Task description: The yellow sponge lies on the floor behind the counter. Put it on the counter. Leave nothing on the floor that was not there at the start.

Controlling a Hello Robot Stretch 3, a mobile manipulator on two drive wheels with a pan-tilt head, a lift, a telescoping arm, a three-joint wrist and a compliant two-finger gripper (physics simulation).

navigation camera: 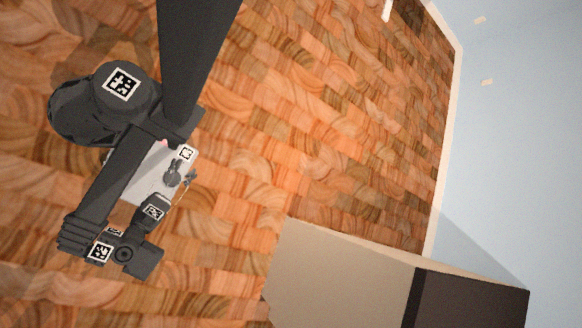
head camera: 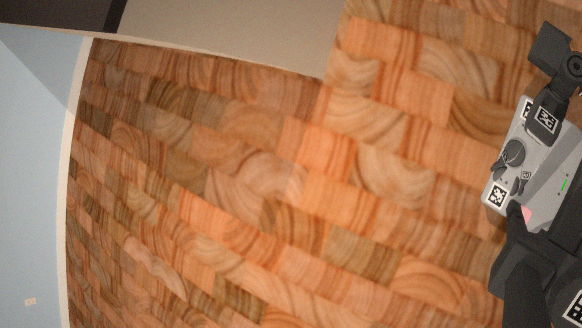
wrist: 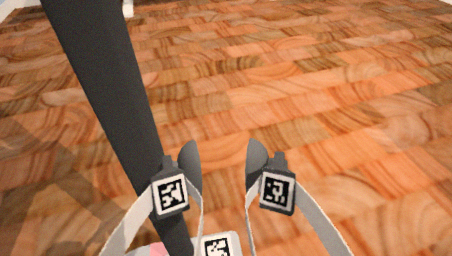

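Where they show: gripper, fingertip midpoint: [navigation camera: 187, 164] [head camera: 502, 186]; robot's base, link origin: [navigation camera: 171, 176] [head camera: 513, 153].
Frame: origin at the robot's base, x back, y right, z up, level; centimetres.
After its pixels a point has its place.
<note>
The yellow sponge does not show in these views. A beige box-like unit with a dark face [head camera: 235, 35] {x -73.5, y -4.1, z 50.1 cm} [navigation camera: 345, 270] {x -74.4, y 2.4, z 59.5 cm} stands on the floor by the wall, at the top of the head camera view and the lower right of the navigation view. I cannot tell whether it is the counter. My gripper [head camera: 509, 178] {x -1.1, y -7.4, z 51.7 cm} [navigation camera: 183, 171] {x -1.1, y -7.4, z 51.7 cm} [wrist: 223, 158] {x -1.1, y -7.4, z 51.7 cm} is open, its two fingertips apart with bare floor showing between them in the wrist view. It hangs above my own base, away from the unit.
A blue wall [head camera: 30, 175] {x -240.9, y -135.8, z 35.9 cm} [navigation camera: 520, 150] {x -238.0, y -157.1, z 74.1 cm} with a pale baseboard [head camera: 63, 200] {x -236.7, y -156.6, z 3.0 cm} [navigation camera: 446, 135] {x -233.4, y -180.9, z 2.6 cm} borders the wooden floor [head camera: 225, 200] {x -91.5, y -66.6, z 0.0 cm} [navigation camera: 320, 125] {x -66.8, y -78.0, z 0.1 cm} [wrist: 325, 100]. My dark mast [wrist: 110, 85] stands left of the gripper in the wrist view. A small white upright piece [navigation camera: 386, 10] [wrist: 128, 8] shows far off.
</note>
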